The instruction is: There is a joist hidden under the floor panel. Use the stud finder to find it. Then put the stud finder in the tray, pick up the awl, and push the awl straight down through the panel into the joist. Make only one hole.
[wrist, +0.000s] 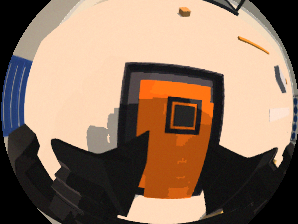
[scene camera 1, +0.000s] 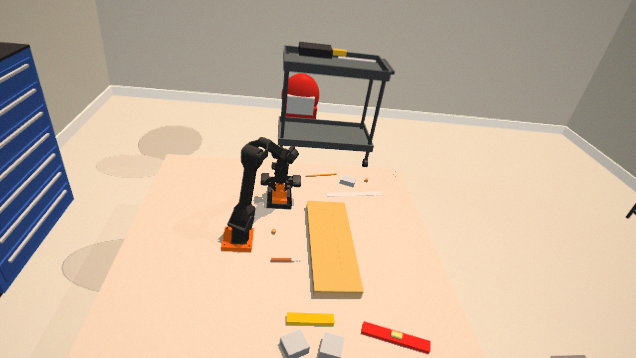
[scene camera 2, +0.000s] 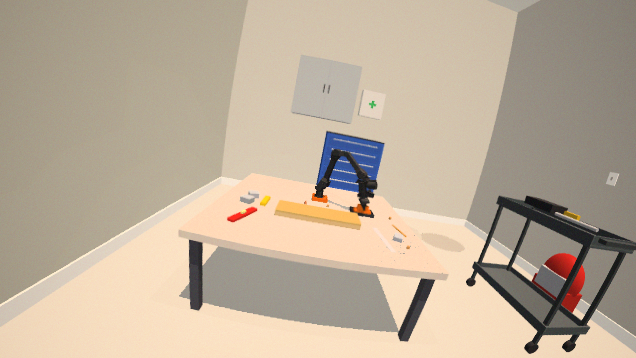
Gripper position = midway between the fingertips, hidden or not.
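Note:
My own gripper (wrist: 173,137) is there for me to see, and so is a stud finder (wrist: 178,115).

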